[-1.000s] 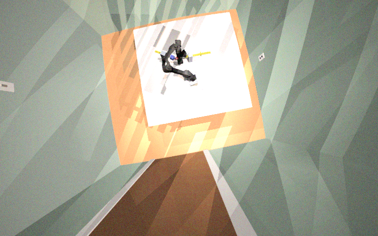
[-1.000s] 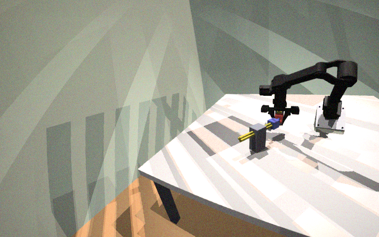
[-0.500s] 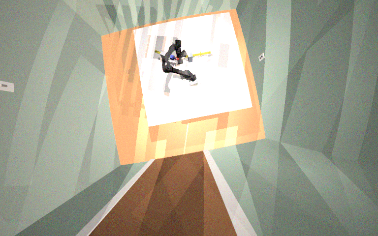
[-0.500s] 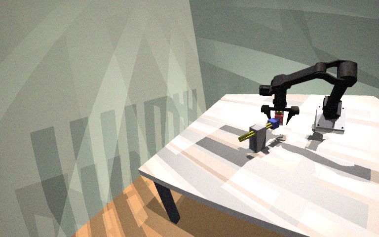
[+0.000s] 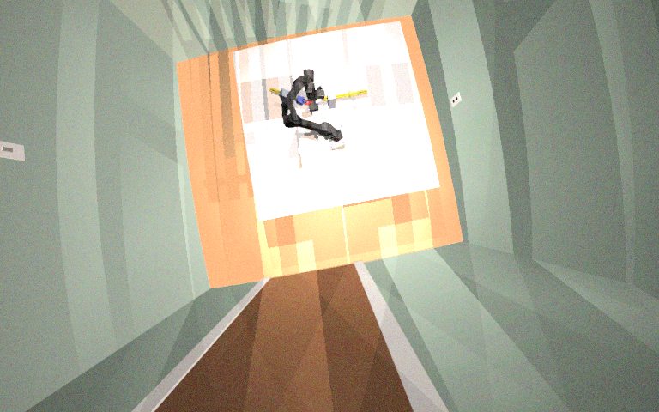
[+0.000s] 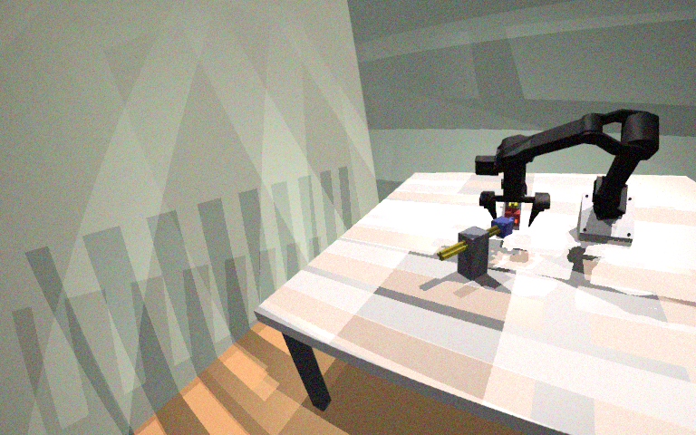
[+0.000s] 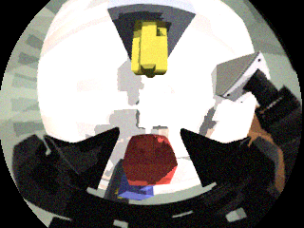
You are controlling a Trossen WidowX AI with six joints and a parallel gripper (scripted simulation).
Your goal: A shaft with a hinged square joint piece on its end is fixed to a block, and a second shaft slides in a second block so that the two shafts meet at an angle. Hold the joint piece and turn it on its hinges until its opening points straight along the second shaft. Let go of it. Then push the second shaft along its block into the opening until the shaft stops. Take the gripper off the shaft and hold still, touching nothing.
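My gripper tip is 3 cm below the red joint piece and 2 cm to the right of it.
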